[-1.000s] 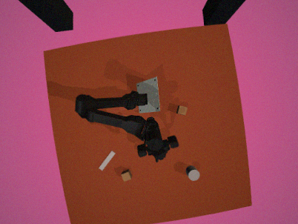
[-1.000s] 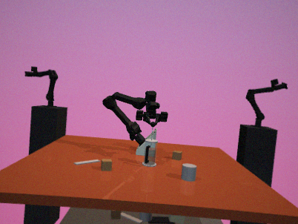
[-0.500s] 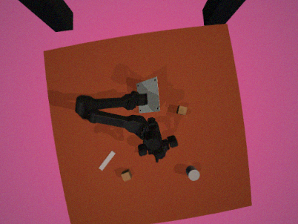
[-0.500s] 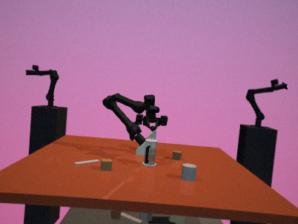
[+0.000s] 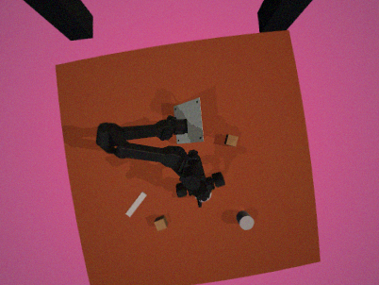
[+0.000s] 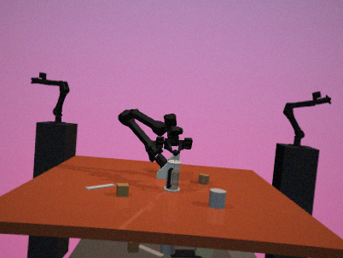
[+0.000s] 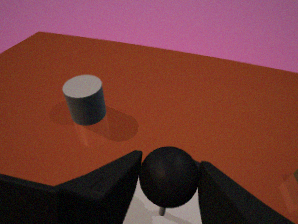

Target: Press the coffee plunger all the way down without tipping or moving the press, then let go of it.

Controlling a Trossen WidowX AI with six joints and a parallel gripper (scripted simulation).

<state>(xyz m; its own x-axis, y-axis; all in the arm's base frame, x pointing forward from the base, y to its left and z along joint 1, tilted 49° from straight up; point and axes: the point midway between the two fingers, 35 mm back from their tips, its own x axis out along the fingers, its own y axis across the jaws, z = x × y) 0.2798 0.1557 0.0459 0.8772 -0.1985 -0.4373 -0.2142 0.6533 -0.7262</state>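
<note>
My gripper tip is now 10 cm above the coffee press and 1 cm to the left of it.
</note>
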